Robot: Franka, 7 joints.
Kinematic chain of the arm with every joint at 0, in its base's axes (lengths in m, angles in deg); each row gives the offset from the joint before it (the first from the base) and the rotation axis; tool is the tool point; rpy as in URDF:
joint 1: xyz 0 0 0.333 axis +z
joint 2: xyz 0 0 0 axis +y
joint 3: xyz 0 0 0.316 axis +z
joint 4: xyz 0.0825 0 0 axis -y
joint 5: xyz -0.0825 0 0.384 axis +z
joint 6: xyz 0 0 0 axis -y
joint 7: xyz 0.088 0 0 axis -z
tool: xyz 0 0 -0.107 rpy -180 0 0
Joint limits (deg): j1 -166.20..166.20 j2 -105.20..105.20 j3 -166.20..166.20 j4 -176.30..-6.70 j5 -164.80..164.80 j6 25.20..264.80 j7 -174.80..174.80
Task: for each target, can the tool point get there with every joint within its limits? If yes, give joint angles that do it. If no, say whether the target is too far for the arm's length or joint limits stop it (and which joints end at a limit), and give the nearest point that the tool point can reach.
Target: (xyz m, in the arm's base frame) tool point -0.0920 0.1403 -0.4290
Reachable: no: joint limits stop it (at a limit: joint 2) | nearest point -0.1002 0.1528 -0.3512 | short by 0.079 m
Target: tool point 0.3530 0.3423 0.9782
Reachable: yes | joints -134.79 -53.02 2.65 -42.23 0.36 208.28 113.07
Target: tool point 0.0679 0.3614 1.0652
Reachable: yes | joints 39.21 -9.19 24.73 -56.39 102.78 118.69 39.31
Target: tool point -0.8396 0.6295 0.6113
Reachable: no: too far | nearest point -0.6635 0.4974 0.5529 | short by 0.228 m
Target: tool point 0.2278 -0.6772 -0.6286
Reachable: no: too far | nearest point 0.1708 -0.5076 -0.2970 | short by 0.377 m
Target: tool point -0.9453 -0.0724 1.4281
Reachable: no: too far | nearest point -0.5599 -0.0429 0.9816 | short by 0.591 m
